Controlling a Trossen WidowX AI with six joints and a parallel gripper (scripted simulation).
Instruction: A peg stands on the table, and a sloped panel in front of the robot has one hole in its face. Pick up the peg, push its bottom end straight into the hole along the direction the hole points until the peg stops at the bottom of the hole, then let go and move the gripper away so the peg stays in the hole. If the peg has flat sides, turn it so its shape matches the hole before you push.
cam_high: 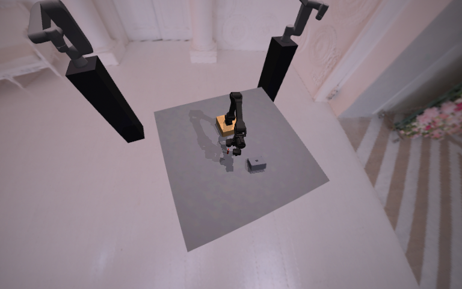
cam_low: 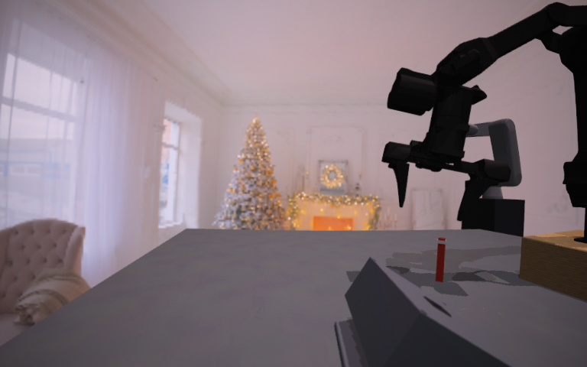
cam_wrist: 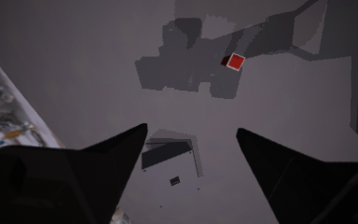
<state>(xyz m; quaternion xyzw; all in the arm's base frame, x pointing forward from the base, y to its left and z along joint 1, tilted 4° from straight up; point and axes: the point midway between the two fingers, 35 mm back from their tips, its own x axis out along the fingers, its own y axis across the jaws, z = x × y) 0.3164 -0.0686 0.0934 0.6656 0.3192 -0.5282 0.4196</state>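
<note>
My gripper tip is 7 cm above the red peg, 6 cm past it and 4 cm to the left of it. The rest, counted from my gripper tip: hole 16 cm to the left, 11 cm ahead, 7 cm below; then sloped panel 15 cm to the left, 12 cm ahead, 9 cm below.
</note>
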